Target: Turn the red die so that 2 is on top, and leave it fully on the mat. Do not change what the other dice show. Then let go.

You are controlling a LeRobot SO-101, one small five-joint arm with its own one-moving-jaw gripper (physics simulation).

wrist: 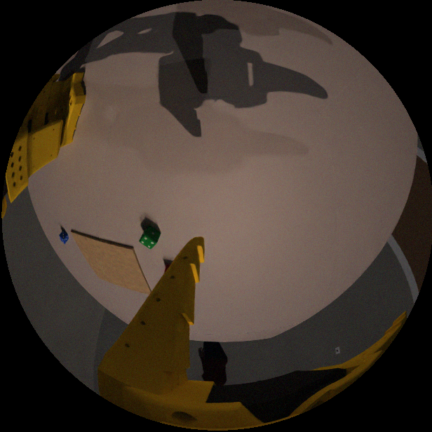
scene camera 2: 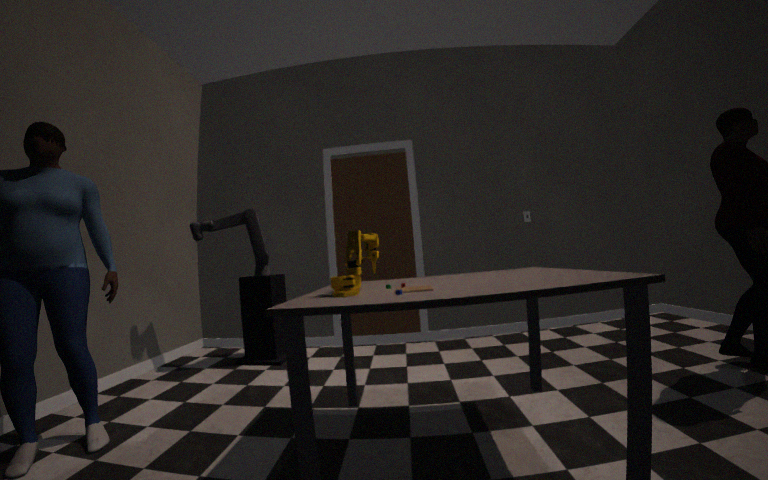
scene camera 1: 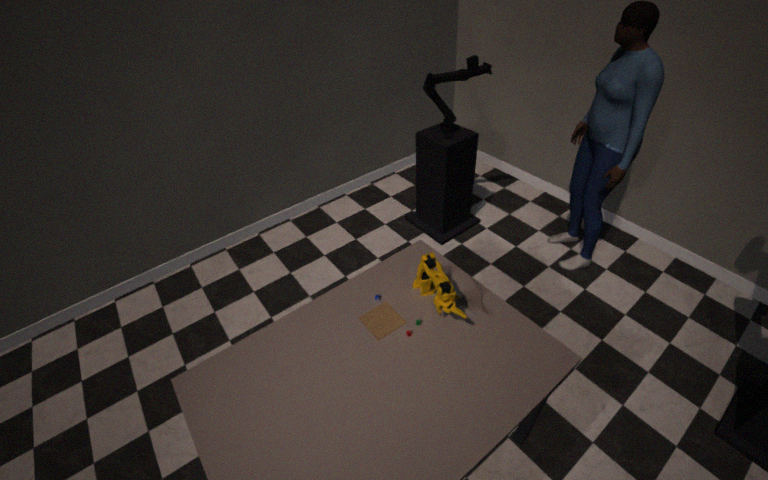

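Seen in the pictures: hand, tool point: (scene camera 2: 374, 272) (scene camera 1: 440, 314); arm's base, link origin: (scene camera 2: 351, 294) (scene camera 1: 421, 288).
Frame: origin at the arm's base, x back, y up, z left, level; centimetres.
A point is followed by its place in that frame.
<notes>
The red die (scene camera 1: 408, 333) @[x -20.3, y 1.6, z 15.1 cm] (scene camera 2: 403, 284) @[x -19.9, y 1.1, z 14.0 cm] lies on the table just off the mat (scene camera 1: 382, 320) @[x -23.6, y 0.4, z 2.9 cm] (scene camera 2: 419, 289) @[x -25.6, y 0.4, z -1.9 cm] (wrist: 112, 262), near one corner. In the wrist view a sliver of the red die (wrist: 167, 266) shows behind the fixed jaw; its top number cannot be read. The green die (scene camera 1: 418, 322) @[x -13.8, y 1.4, z 13.5 cm] (scene camera 2: 388, 286) @[x -13.6, y 0.9, z 12.3 cm] (wrist: 150, 237) lies near the red one, also off the mat. The blue die (scene camera 1: 377, 297) @[x -18.3, y 1.4, z -7.5 cm] (scene camera 2: 398, 292) @[x -18.0, y 0.7, z -8.8 cm] (wrist: 64, 236) lies off the mat's far side. My gripper (scene camera 1: 453, 314) @[x -7.5, y 6.9, z 19.1 cm] (wrist: 302, 277) is wide open and empty, above the table, to the side of the green die.
The yellow arm (scene camera 1: 425, 277) @[x -1.7, y 11.4, z 4.0 cm] (scene camera 2: 353, 263) @[x -1.4, y 11.8, z 1.5 cm] stands near a corner of the table (scene camera 1: 294, 396) @[x -67.4, y 0.0, z 9.6 cm] (scene camera 2: 509, 278) @[x -64.9, y 0.0, z 11.8 cm]. A dark robot arm on a pedestal (scene camera 1: 444, 181) (scene camera 2: 261, 316) stands on the floor beyond the table. A person in blue (scene camera 1: 628, 101) (scene camera 2: 50, 220) stands nearby.
</notes>
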